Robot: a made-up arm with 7 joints.
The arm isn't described. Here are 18 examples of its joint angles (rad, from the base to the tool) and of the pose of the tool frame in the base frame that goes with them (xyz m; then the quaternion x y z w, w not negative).
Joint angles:
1: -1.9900 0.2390 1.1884 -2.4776 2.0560 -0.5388 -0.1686
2: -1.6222 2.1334 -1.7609 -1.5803 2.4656 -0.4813 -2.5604
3: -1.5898 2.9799 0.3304 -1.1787 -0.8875 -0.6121 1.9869
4: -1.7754 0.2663 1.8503 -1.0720 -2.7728 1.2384 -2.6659
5: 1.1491 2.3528 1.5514 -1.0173 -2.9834 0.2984 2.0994
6: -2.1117 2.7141 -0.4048 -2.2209 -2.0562 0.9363 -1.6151
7: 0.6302 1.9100 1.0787 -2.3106 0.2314 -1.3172 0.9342
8: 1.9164 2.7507 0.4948 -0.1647 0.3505 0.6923 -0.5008
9: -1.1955 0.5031 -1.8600 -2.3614 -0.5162 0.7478 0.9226
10: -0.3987 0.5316 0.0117 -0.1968 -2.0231 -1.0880 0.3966
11: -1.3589 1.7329 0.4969 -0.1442 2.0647 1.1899 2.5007
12: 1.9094 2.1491 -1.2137 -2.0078 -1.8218 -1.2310 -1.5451
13: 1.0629 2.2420 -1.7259 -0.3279 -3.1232 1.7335 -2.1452
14: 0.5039 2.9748 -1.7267 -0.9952 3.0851 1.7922 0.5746
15: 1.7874 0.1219 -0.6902 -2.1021 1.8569 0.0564 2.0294
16: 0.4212 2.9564 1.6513 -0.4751 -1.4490 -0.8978 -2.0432
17: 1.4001 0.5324 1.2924 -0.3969 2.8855 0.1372 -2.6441
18: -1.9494 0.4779 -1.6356 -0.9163 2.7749 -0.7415 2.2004
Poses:
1: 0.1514 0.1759 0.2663 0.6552 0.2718 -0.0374 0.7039
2: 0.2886 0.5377 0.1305 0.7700 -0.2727 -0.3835 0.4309
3: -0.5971 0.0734 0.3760 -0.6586 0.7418 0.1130 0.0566
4: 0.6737 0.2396 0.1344 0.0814 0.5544 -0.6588 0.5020
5: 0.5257 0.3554 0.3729 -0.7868 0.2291 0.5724 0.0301
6: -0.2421 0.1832 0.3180 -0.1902 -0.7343 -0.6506 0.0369
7: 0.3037 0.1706 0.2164 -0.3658 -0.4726 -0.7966 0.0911
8: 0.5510 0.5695 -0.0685 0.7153 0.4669 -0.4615 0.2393
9: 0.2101 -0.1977 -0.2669 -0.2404 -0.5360 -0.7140 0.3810
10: 0.3726 0.3712 -0.5971 -0.1228 -0.1641 -0.7814 0.5894
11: 0.1284 0.7287 0.2910 0.8658 -0.3315 -0.3571 0.1141
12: -0.3078 0.3887 0.1042 0.6261 0.7530 0.1621 0.1212
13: 0.1079 0.7082 0.3447 -0.0685 0.5397 -0.0759 0.8357
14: 0.1600 0.4338 0.5769 0.3004 0.0449 0.8963 0.3231
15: -0.2911 -0.2018 -0.3204 0.1677 -0.2101 -0.8151 0.5132
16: 0.2944 -0.0066 0.7331 -0.4074 -0.6744 0.1995 0.5826
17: -0.7233 0.3200 -0.0596 0.6672 0.1463 0.4074 0.6063
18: 0.6758 -0.2837 0.1603 -0.8640 0.0754 0.4828 0.1212
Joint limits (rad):
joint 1: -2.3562..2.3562
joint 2: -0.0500..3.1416
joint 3: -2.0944..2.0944
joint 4: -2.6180..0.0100
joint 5: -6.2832..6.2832
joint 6: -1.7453..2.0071
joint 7: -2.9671..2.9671
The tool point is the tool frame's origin. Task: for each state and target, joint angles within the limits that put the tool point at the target. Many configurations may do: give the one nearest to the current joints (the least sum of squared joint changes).
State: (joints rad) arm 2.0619 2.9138 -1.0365 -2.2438 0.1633 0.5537 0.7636
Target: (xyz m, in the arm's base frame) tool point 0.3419 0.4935 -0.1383
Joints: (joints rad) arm 1.5775 3.1416 -0.7455 -1.6127 0.1633 0.5537 0.7636
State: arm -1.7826 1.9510 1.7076 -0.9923 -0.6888 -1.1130 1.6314
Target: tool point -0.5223 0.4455 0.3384
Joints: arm -1.3075 2.3581 1.4818 -0.7909 -0.6888 -1.1130 1.6314
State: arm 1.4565 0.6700 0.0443 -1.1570 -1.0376 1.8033 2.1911
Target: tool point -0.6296 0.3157 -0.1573
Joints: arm 1.7172 0.7022 0.0734 -1.1080 -1.0376 1.8033 2.1911
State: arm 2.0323 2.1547 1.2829 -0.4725 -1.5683 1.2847 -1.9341
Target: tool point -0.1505 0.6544 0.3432
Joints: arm 2.2047 1.2765 1.5382 -0.8868 -1.5683 1.2847 -1.9341
